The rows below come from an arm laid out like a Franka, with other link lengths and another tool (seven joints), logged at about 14 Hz.
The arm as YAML. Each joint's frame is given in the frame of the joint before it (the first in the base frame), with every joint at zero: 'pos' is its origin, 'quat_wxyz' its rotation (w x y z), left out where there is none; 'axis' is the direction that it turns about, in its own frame. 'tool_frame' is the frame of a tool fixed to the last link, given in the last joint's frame.
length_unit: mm
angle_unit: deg
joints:
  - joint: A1
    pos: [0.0, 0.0, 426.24]
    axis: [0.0, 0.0, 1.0]
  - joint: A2
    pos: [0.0, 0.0, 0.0]
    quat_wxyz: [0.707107, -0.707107, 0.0, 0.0]
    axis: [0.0, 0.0, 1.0]
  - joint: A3
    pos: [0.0, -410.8, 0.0]
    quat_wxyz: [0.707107, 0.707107, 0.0, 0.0]
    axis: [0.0, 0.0, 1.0]
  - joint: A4
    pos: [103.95, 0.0, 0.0]
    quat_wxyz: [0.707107, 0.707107, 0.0, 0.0]
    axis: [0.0, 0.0, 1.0]
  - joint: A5
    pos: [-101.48, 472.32, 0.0]
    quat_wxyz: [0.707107, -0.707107, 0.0, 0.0]
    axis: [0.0, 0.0, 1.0]
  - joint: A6
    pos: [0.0, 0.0, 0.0]
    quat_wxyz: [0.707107, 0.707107, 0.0, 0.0]
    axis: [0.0, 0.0, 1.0]
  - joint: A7
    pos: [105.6, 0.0, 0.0]
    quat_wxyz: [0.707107, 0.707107, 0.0, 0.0]
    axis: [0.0, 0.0, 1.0]
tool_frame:
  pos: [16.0, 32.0, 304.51]
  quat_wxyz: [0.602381, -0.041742, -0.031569, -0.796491]
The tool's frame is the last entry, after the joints.
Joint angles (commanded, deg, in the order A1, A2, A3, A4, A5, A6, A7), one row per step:
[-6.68 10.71 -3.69 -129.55 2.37 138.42 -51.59]
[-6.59 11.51 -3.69 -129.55 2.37 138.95 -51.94]
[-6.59 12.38 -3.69 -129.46 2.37 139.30 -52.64]
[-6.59 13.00 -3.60 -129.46 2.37 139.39 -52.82]
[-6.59 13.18 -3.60 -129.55 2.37 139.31 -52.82]
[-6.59 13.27 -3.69 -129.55 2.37 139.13 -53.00]
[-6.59 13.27 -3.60 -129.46 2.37 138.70 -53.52]
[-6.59 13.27 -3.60 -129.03 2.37 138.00 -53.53]
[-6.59 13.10 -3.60 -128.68 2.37 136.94 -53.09]
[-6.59 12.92 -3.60 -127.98 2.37 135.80 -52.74]
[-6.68 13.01 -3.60 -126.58 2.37 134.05 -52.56]
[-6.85 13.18 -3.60 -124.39 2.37 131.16 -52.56]
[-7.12 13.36 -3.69 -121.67 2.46 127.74 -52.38]
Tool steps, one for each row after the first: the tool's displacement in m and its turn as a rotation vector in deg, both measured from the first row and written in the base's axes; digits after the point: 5 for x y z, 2 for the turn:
[-0.00006 0.00101 -0.00839 -0.01 0.27 0.43]
[-0.00064 0.00126 -0.01725 0.03 0.69 1.13]
[-0.00253 0.00268 -0.02448 0.11 1.21 1.40]
[-0.00470 0.00302 -0.02757 0.17 1.55 1.40]
[-0.00622 0.00227 -0.02901 0.21 1.82 1.49]
[-0.00721 0.00402 -0.02916 0.33 2.13 2.10]
[-0.00632 0.00406 -0.02696 0.41 2.39 2.13]
[-0.00762 0.00433 -0.02412 0.53 2.93 1.71]
[-0.00559 0.00411 -0.01829 0.61 3.18 1.38]
[-0.00084 0.00256 -0.01076 0.73 3.61 1.15]
[0.00525 0.00019 0.00072 0.97 4.44 1.06]
[0.01277 -0.00461 0.01625 1.27 5.28 0.55]

